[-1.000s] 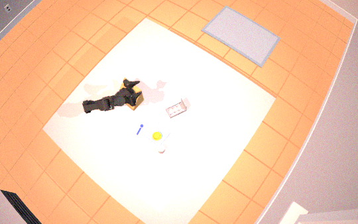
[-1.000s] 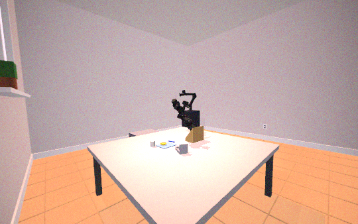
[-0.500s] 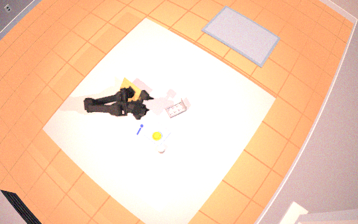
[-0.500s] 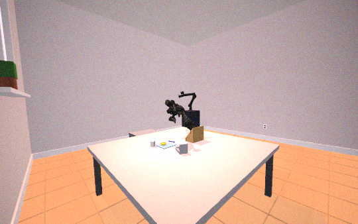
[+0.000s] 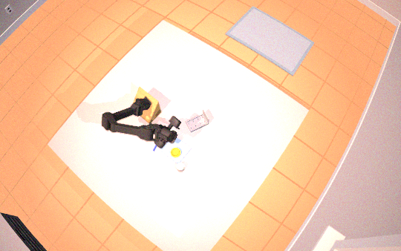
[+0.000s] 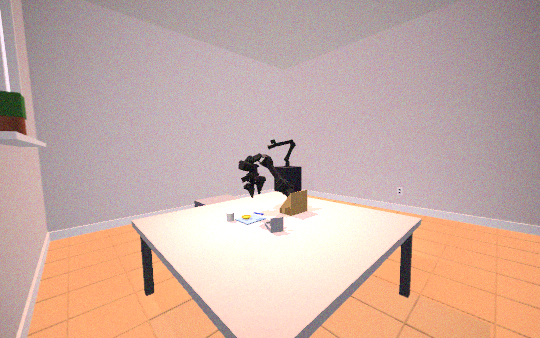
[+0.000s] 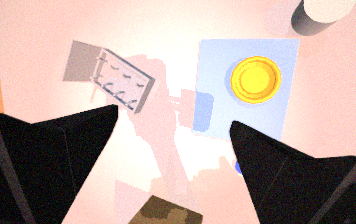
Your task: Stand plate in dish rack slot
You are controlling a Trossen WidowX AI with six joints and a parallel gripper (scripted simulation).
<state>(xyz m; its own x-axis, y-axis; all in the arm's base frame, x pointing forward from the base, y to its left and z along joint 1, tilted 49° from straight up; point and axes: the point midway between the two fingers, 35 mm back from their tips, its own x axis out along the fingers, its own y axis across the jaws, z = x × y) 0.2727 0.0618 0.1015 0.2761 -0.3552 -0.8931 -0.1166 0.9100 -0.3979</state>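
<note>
My gripper tip is now 140 mm above the yellow plate, 50 mm to the left of it and 40 mm short of it. Round my gripper tip: white cup (130 mm below, 130 mm ahead, 90 mm to the right); light blue mat (150 mm below, 30 mm to the right, 20 mm ahead); blue spoon (150 mm below, 90 mm to the right, 80 mm behind).
</note>
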